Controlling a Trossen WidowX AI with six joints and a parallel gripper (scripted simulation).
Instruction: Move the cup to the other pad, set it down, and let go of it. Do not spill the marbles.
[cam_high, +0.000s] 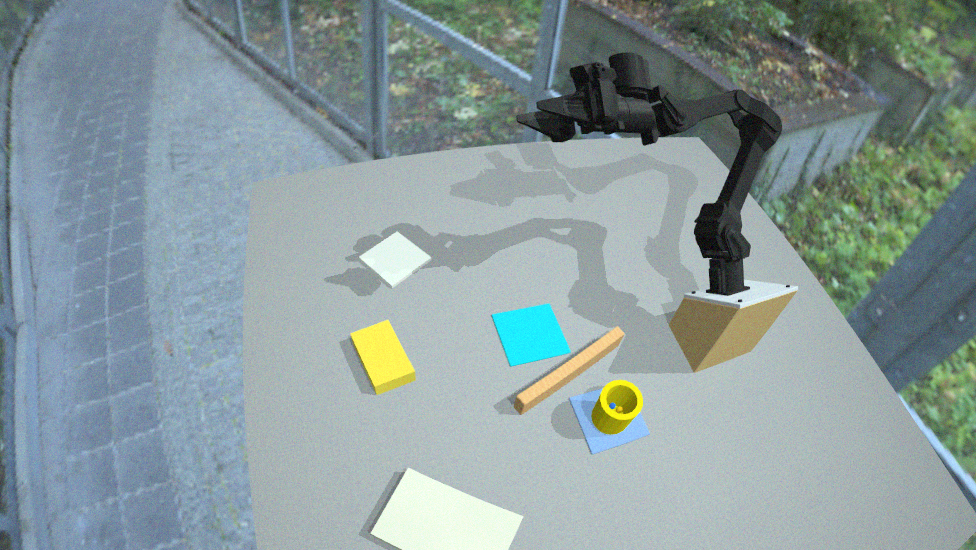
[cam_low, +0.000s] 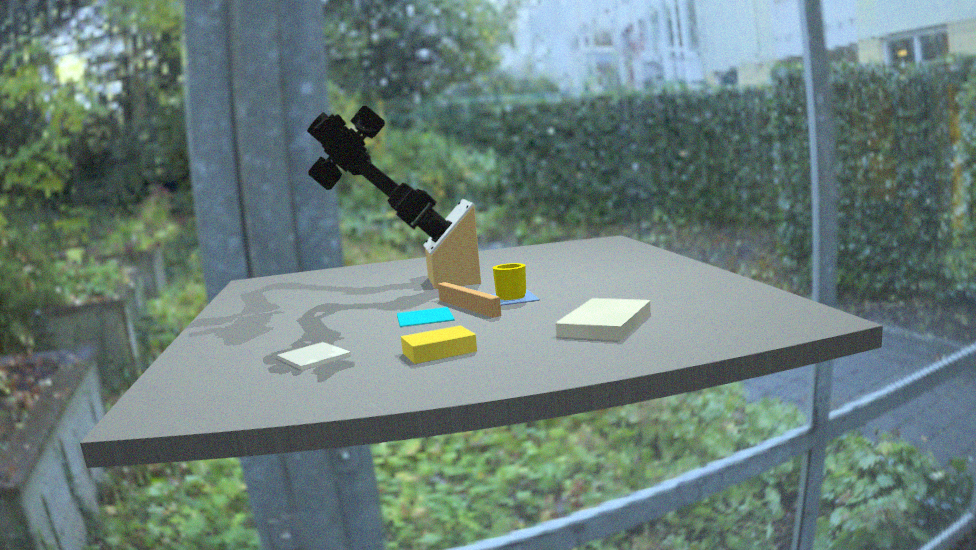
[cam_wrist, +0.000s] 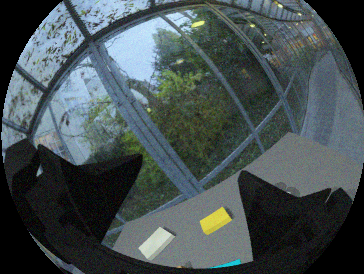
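My gripper tip is now 80 mm past the yellow cup, 330 mm to the right of it and 330 mm above it. Round my gripper tip: white tile: 180 mm ahead, 100 mm to the right, 360 mm below; then cyan pad: 10 mm behind, 130 mm to the left, 370 mm below; then wooden bar: 40 mm behind, 230 mm to the left, 360 mm below.
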